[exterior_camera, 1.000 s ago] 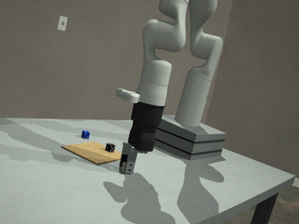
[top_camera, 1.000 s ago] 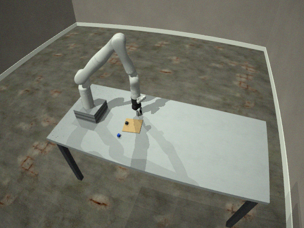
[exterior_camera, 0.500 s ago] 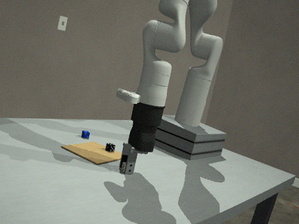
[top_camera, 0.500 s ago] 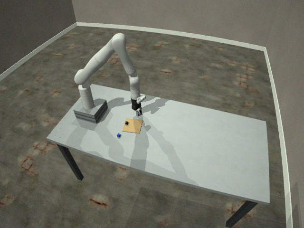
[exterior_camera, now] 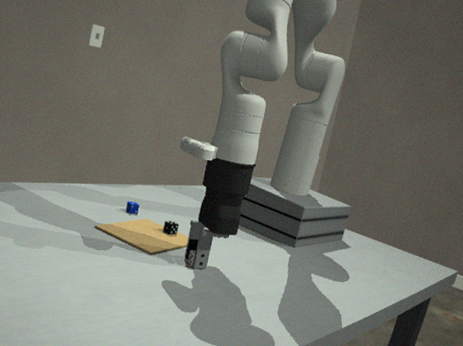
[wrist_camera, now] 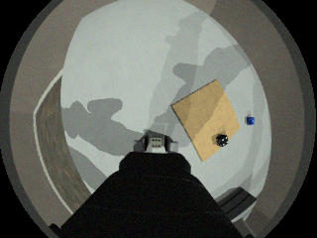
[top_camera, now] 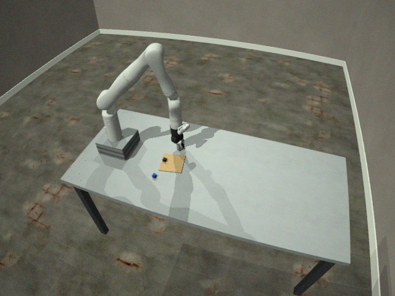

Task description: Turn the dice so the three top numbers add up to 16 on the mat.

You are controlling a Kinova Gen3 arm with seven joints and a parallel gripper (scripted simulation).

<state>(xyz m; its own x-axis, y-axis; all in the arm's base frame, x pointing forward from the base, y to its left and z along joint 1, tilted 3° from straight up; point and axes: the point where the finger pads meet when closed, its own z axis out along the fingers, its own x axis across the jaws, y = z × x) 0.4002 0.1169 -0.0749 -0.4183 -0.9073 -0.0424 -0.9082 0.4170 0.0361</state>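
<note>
The white die is 1 cm below my hand. The rest, counted from my hand: tan mat 13 cm to the right, 2 cm below, 1 cm behind; blue die 27 cm to the right, 7 cm behind, 1 cm below; black die 13 cm to the right, 6 cm behind.
</note>
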